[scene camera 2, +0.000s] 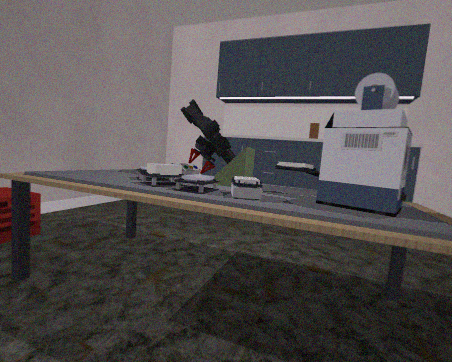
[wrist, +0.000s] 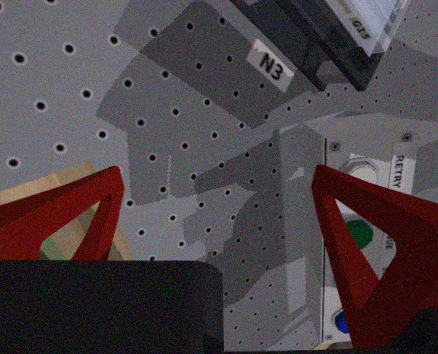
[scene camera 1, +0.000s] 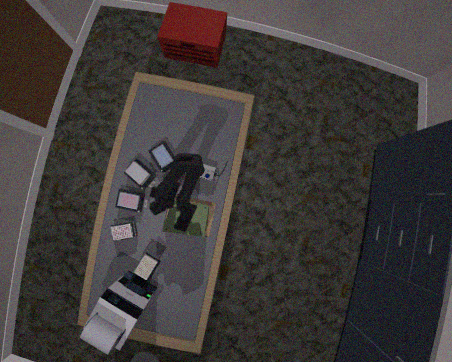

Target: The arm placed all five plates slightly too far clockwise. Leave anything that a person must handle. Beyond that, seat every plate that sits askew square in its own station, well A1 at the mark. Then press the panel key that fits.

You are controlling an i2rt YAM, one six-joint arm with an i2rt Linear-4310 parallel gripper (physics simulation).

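Note:
My gripper (scene camera 2: 196, 168) (wrist: 217, 176) is open and empty, above the table beside the key panel (scene camera 1: 209, 169) (wrist: 332, 225). In the wrist view the right finger partly covers the panel. A white key (wrist: 362, 174), a green key (wrist: 359, 234) and a blue key (wrist: 343, 321) show; one label (wrist: 398, 172) reads RETRY. A bluish plate (scene camera 1: 161, 156) (wrist: 372, 17), marked G15, is on the station labelled N3 (wrist: 270, 66). A pale plate (scene camera 1: 138, 172), a pink plate (scene camera 1: 129, 200) and a red-dotted plate (scene camera 1: 122, 231) stand along the arc. A cream plate (scene camera 1: 146, 267) (scene camera 2: 295, 165) is at the instrument. Exact seating is unclear.
The white instrument (scene camera 1: 112, 310) (scene camera 2: 365, 165) stands at one table end. A green board (scene camera 1: 200, 215) (scene camera 2: 240, 167) stands beside the arm base. The table has a wooden rim (scene camera 1: 227, 200). A red cabinet (scene camera 1: 195, 27) stands on the floor beyond the table.

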